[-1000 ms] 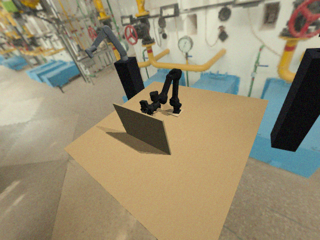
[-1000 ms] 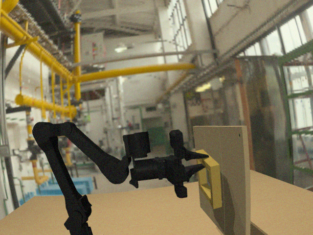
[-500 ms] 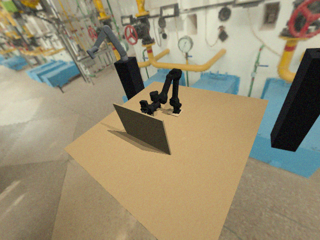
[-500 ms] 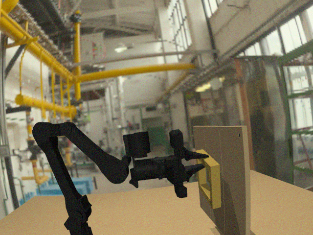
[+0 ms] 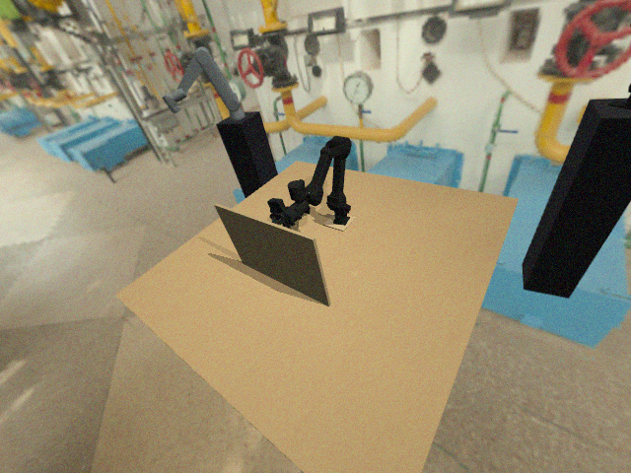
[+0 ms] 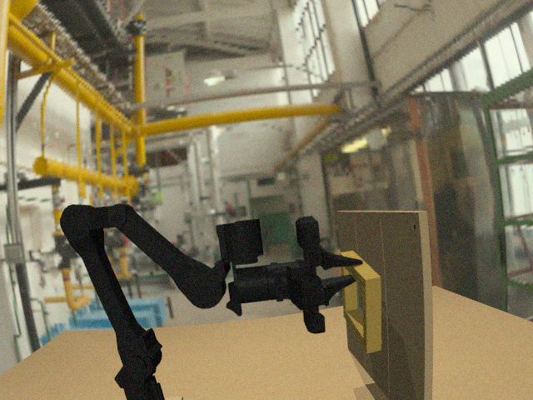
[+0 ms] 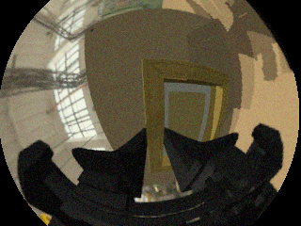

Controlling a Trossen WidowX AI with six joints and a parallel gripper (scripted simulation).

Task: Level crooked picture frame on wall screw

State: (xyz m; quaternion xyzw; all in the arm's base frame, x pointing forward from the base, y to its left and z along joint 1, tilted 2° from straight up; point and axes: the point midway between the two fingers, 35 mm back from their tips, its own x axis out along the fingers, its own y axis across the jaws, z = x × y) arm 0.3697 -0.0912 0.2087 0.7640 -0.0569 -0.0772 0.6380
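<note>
Right now my gripper tip is 10 mm to the right of the yellow picture frame and 50 mm above it. The rest, counted from my gripper tip: tan wall panel: 20 mm ahead, 70 mm below.
</note>
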